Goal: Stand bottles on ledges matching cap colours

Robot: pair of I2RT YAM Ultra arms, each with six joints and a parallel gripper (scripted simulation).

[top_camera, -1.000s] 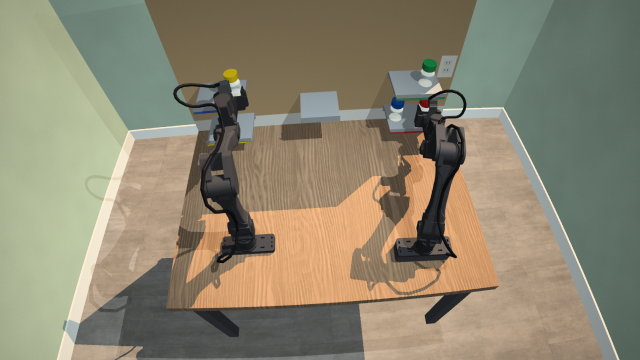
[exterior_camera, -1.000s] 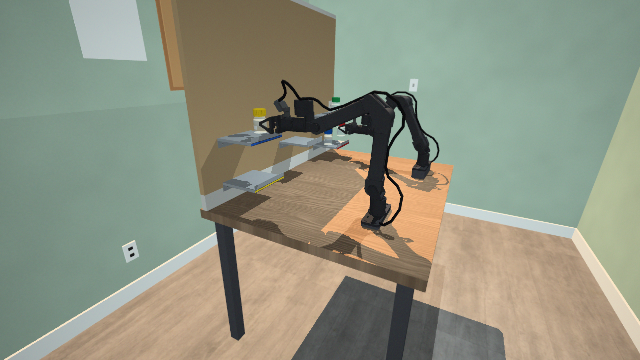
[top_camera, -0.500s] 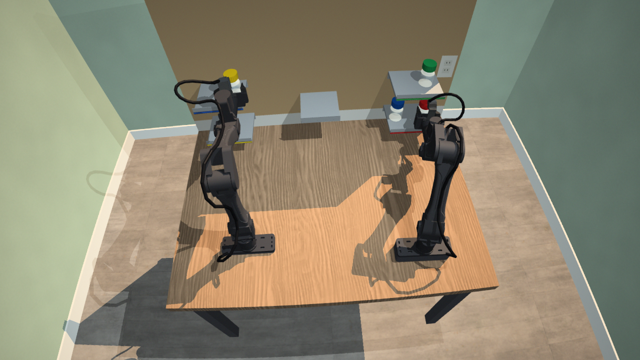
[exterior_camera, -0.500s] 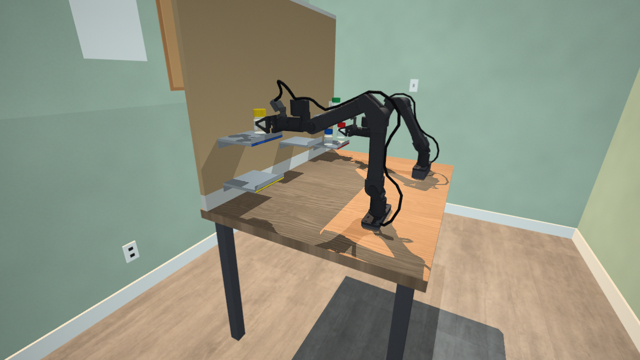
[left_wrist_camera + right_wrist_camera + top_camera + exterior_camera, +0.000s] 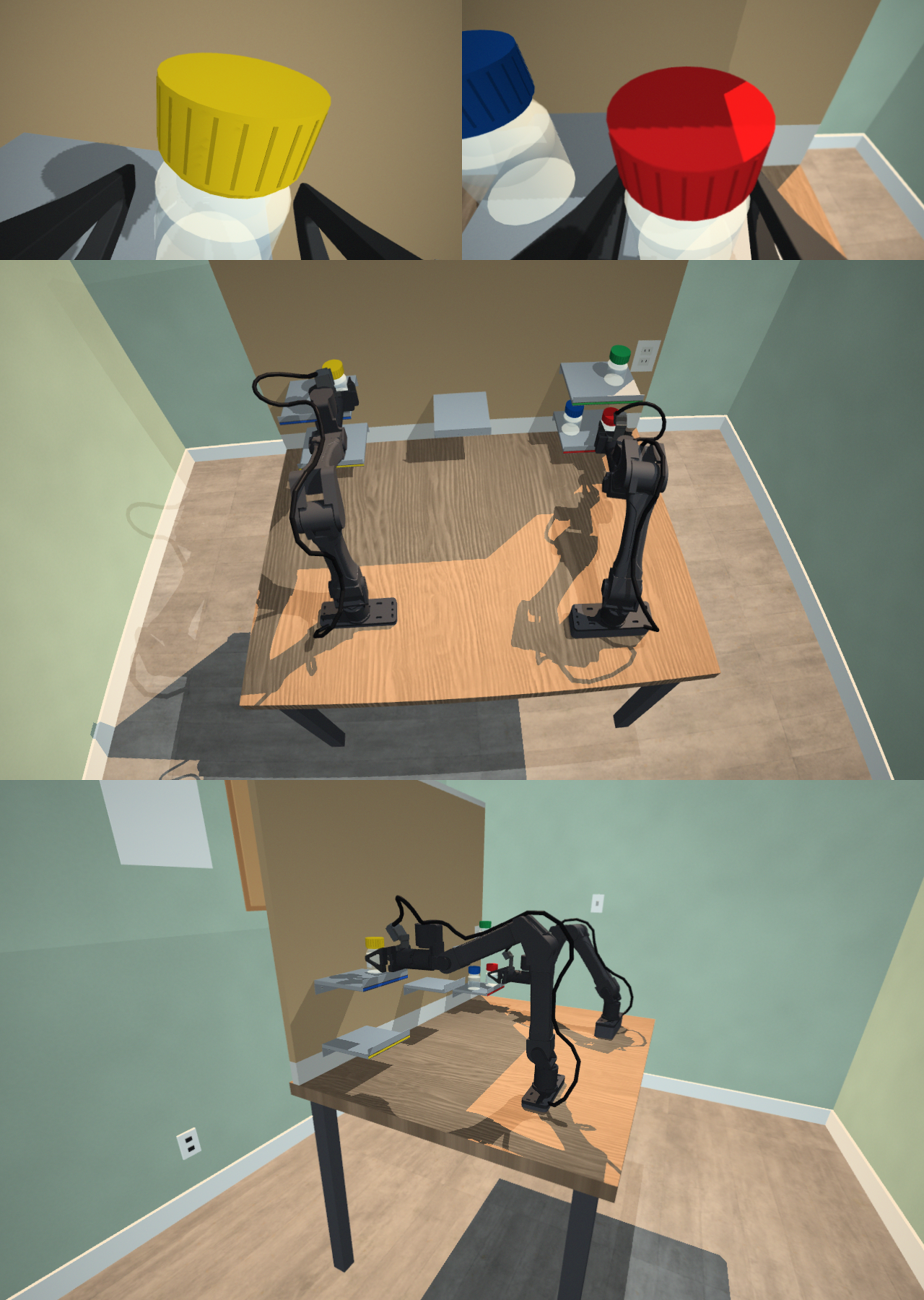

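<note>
Right now my right hand is 10 mm above the red-capped bottle. From my right hand the other things lie so: wall socket: 150 mm ahead, 100 mm to the right, 140 mm above; then blue-capped bottle: 30 mm ahead, 110 mm to the left, 10 mm below; then green-capped bottle: 40 mm ahead, 10 mm to the left, 180 mm above.
</note>
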